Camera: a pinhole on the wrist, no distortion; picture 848 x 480 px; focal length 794.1 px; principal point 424.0 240.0 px. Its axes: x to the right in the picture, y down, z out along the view. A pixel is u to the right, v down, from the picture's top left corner.
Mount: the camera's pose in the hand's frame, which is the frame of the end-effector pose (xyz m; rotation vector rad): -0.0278 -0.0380 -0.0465 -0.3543 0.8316 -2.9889
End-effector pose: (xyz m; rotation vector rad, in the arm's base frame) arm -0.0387 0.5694 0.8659 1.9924 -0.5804 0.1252
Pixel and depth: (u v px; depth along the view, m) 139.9 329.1 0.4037
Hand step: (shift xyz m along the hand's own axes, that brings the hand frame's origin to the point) 0.2007 -0.2704 0.2357
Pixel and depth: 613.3 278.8 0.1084
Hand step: -0.0291 -0.0996 0.0465
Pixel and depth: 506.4 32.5 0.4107
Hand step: 0.0265 -0.1578 0.3594
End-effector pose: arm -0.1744 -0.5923 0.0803 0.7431 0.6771 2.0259
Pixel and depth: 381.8 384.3 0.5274
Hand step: 0.1127 -0.3857 0.3375
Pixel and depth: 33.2 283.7 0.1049
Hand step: 0.0456 -0.0921 0.0269
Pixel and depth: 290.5 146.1 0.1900
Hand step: 0.0465 -0.1127 0.1164
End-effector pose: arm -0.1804 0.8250 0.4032 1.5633 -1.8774 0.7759
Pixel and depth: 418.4 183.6 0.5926
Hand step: 0.1098 -0.3024 0.4675
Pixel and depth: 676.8 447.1 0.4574
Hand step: -0.0730 -0.3840 0.3041
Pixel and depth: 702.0 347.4 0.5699
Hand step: -0.0987 -0.4091 0.4308
